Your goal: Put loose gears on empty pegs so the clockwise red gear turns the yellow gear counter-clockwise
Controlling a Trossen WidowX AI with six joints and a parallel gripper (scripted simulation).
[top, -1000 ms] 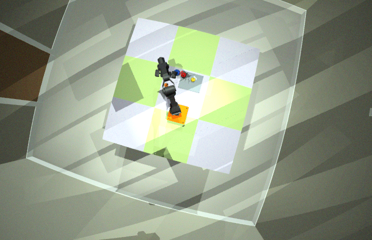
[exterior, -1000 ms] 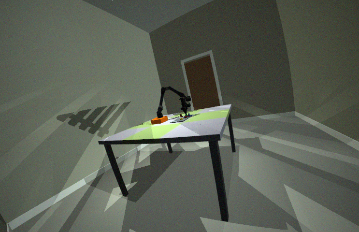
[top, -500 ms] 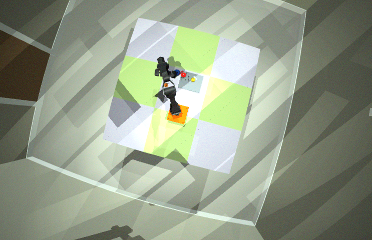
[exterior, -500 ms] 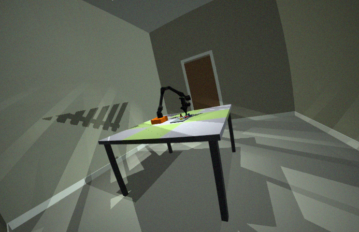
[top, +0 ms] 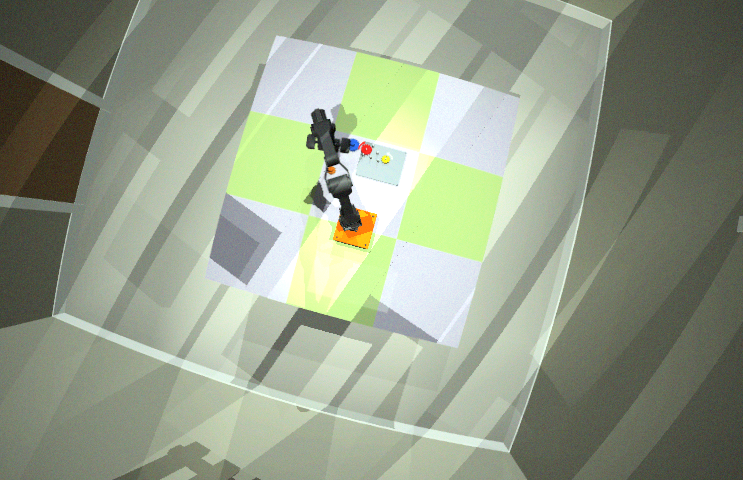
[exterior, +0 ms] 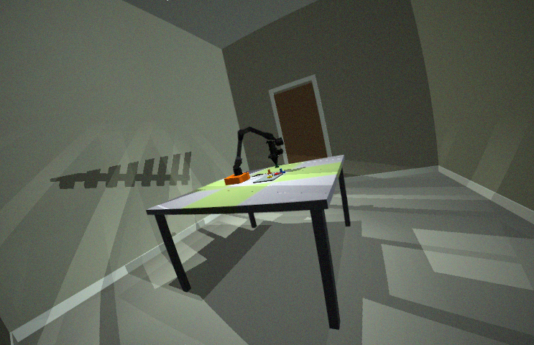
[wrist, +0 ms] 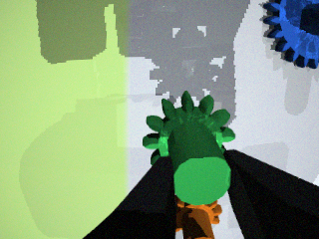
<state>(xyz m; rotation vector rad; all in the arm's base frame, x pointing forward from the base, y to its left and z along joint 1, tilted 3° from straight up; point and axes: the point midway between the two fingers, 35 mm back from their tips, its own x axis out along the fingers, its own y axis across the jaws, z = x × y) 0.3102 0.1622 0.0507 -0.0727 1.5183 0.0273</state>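
My gripper tip is now 50 mm short of the red gear, 150 mm to the left of it and 60 mm above it. Also, from my gripper tip: blue gear 60 mm ahead, 90 mm to the right, 60 mm below; green gear 10 mm below; orange gear 80 mm behind, 10 mm to the right, 60 mm below.
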